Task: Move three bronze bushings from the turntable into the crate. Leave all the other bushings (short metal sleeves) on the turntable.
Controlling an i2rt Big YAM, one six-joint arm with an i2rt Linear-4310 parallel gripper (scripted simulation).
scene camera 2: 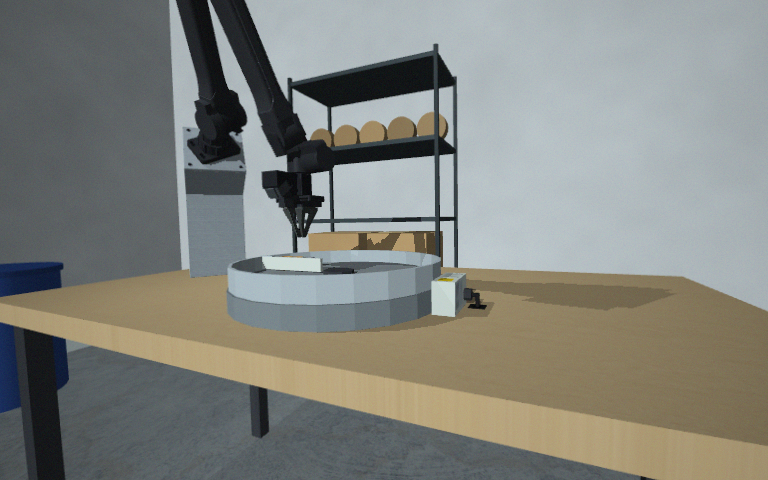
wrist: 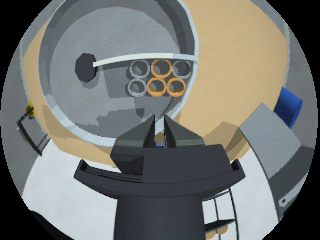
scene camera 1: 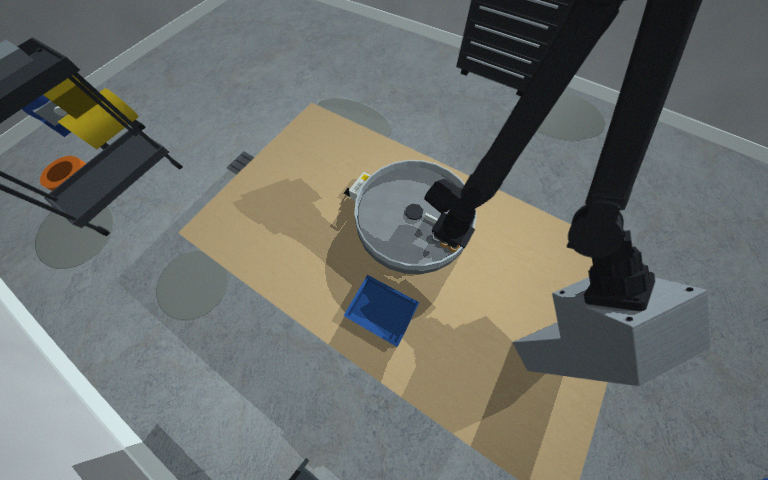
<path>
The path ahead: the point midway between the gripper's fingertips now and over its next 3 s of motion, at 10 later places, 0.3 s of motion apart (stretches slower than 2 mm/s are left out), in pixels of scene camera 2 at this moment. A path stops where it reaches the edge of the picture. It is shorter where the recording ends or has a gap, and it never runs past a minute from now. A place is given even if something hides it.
My gripper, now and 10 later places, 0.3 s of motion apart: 301, 237; 300, 237; 297, 238; 294, 239; 292, 240; 291, 241; 291, 241; 289, 242; 289, 242; 290, 250; 290, 251
</path>
